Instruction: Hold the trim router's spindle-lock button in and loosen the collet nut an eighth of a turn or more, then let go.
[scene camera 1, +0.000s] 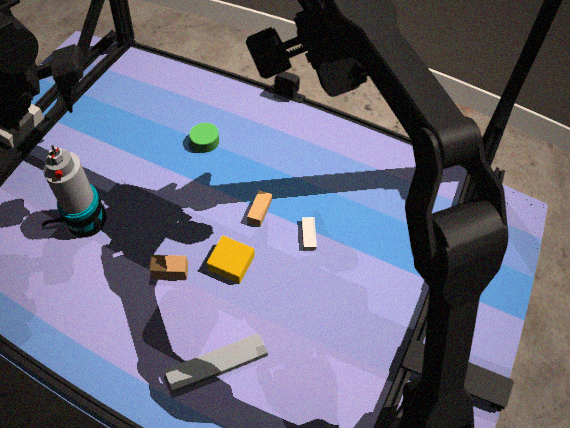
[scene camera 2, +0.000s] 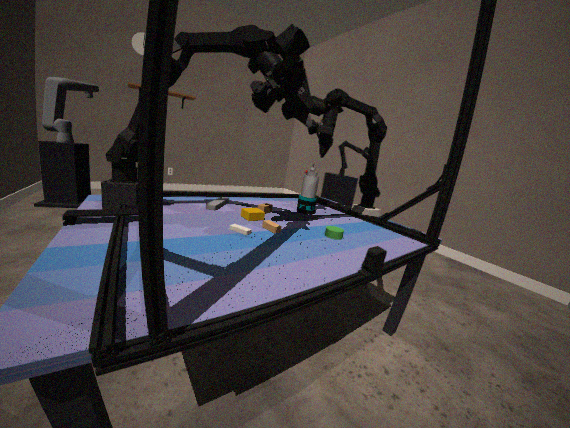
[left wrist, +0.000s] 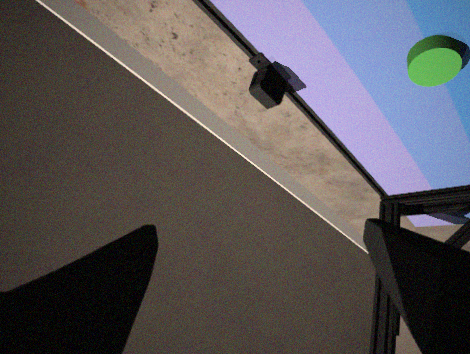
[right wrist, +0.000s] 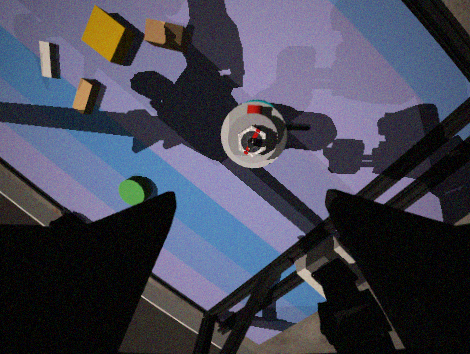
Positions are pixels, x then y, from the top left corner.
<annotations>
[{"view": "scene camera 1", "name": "my left gripper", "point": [311, 39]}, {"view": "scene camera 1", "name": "my right gripper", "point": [45, 119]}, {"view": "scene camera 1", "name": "trim router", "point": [79, 204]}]
</annotations>
